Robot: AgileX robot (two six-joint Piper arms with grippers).
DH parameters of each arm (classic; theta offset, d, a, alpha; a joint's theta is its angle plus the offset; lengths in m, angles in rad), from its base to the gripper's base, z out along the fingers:
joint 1: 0 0.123 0 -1.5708
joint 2: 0.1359 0 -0.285 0
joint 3: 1.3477 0 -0.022 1.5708
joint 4: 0 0.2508 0 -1.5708
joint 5: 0 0 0.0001 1.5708
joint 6: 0 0.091 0 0
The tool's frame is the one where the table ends.
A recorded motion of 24 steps. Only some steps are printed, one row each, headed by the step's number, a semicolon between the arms.
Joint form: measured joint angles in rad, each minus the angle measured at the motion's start. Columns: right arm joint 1, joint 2, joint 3, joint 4, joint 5, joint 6; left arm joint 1, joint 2, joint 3, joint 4, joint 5, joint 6.
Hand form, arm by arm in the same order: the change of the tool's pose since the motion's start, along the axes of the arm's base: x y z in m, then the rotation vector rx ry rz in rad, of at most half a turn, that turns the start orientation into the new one. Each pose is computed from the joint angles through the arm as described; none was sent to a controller.
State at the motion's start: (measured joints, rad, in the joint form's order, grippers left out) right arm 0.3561 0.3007 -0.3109 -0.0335 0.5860 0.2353; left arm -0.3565 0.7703 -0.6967 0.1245 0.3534 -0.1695
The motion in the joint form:
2: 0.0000 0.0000 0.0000 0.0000 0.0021 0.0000; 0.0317 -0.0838 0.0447 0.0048 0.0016 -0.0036
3: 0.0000 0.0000 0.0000 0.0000 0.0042 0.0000; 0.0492 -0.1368 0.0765 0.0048 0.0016 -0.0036
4: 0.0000 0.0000 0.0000 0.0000 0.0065 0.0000; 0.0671 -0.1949 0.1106 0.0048 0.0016 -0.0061
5: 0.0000 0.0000 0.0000 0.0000 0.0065 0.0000; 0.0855 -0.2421 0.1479 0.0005 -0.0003 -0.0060
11: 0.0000 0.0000 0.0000 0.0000 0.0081 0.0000; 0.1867 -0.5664 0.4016 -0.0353 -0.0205 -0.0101
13: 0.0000 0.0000 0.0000 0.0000 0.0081 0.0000; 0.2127 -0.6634 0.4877 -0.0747 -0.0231 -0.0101
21: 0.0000 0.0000 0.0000 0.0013 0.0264 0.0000; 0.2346 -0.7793 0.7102 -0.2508 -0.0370 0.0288
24: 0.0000 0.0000 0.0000 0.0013 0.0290 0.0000; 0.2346 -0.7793 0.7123 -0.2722 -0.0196 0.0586
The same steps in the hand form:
2: -0.0001 0.0000 -0.0002 -0.0007 0.0020 -0.0001; -0.0157 0.0108 -0.0025 -0.0113 -0.0360 0.0332
3: -0.0002 -0.0001 -0.0003 -0.0015 0.0039 -0.0001; -0.0255 0.0166 -0.0059 -0.0179 -0.0561 0.0507
4: -0.0003 -0.0001 -0.0005 -0.0022 0.0061 -0.0002; -0.0360 0.0221 -0.0101 -0.0273 -0.0784 0.0693
5: -0.0003 -0.0001 -0.0005 -0.0022 0.0061 -0.0002; -0.0440 0.0265 -0.0170 -0.0342 -0.0885 0.0871
11: -0.0003 -0.0001 -0.0006 -0.0028 0.0076 -0.0003; -0.0881 0.0441 -0.0724 -0.0916 -0.1677 0.1830
13: -0.0003 -0.0001 -0.0006 -0.0028 0.0076 -0.0003; -0.0965 0.0458 -0.0951 -0.1309 -0.1722 0.2047
21: -0.0011 -0.0004 -0.0021 -0.0079 0.0252 -0.0007; -0.0987 0.0422 -0.1618 -0.2421 -0.0502 0.2132
24: -0.0012 -0.0004 -0.0023 -0.0088 0.0276 -0.0008; -0.0991 0.0414 -0.1639 -0.2307 -0.0330 0.2038

